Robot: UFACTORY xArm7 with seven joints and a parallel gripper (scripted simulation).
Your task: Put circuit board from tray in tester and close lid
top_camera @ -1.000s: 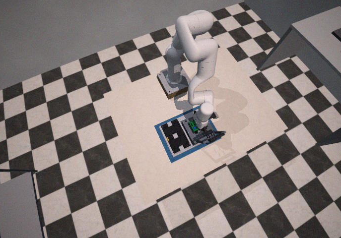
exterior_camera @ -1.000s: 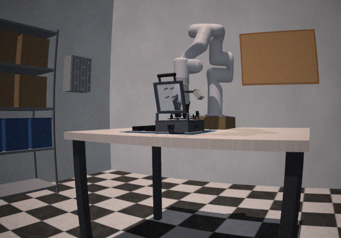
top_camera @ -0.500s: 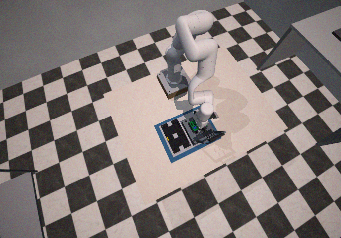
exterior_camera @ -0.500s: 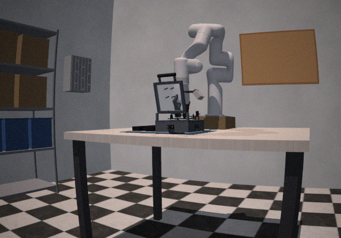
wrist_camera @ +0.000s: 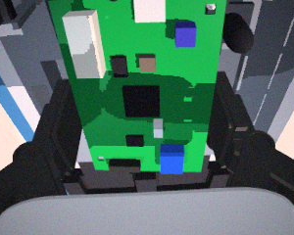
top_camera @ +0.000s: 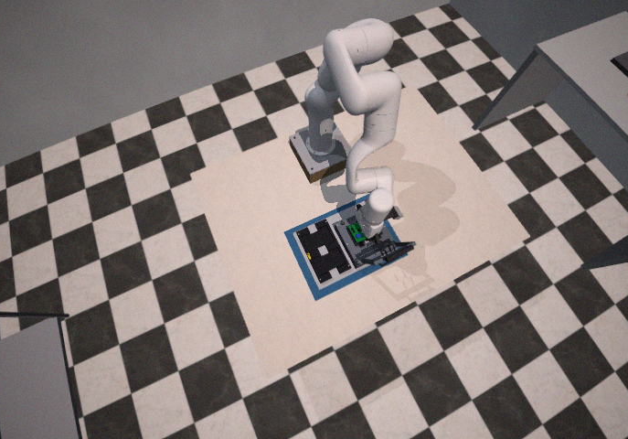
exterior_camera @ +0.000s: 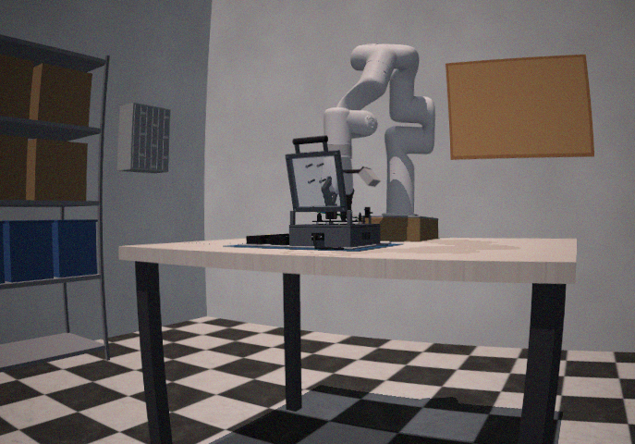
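My hand is right at the green circuit board. From my hand the other things lie so: tester lid: 120 mm ahead, 100 mm above, 10 mm to the right; latch hook: 70 mm to the left, 50 mm behind.
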